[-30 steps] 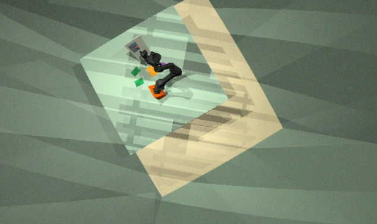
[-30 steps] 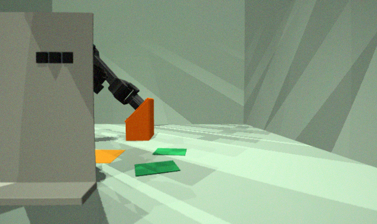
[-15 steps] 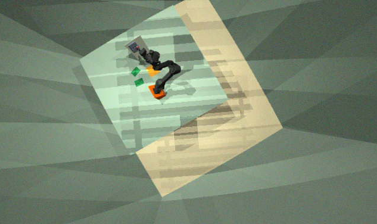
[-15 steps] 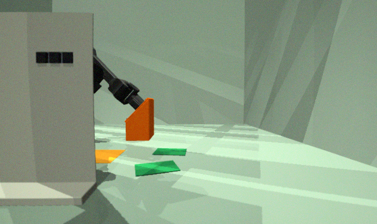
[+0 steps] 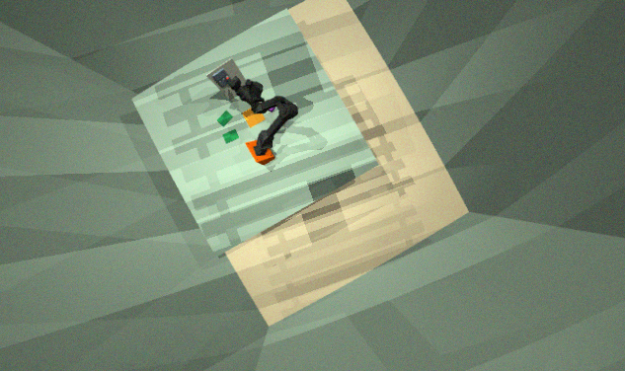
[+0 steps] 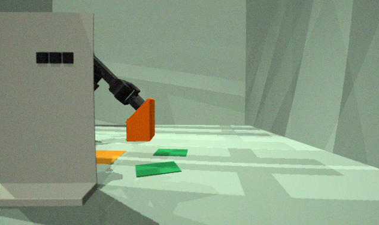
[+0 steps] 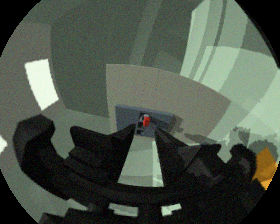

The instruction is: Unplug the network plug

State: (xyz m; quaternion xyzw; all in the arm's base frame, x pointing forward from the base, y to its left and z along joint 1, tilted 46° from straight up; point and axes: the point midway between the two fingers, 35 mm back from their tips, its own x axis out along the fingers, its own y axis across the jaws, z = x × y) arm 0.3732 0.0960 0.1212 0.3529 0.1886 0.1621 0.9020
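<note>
The plug lies 30 mm ahead of my gripper tip and 10 mm to the left of it. Also, from my gripper tip: white panel 50 mm ahead, 20 mm to the left, 90 mm below; then orange marked square 150 mm behind, 20 mm to the right, 230 mm below.
</note>
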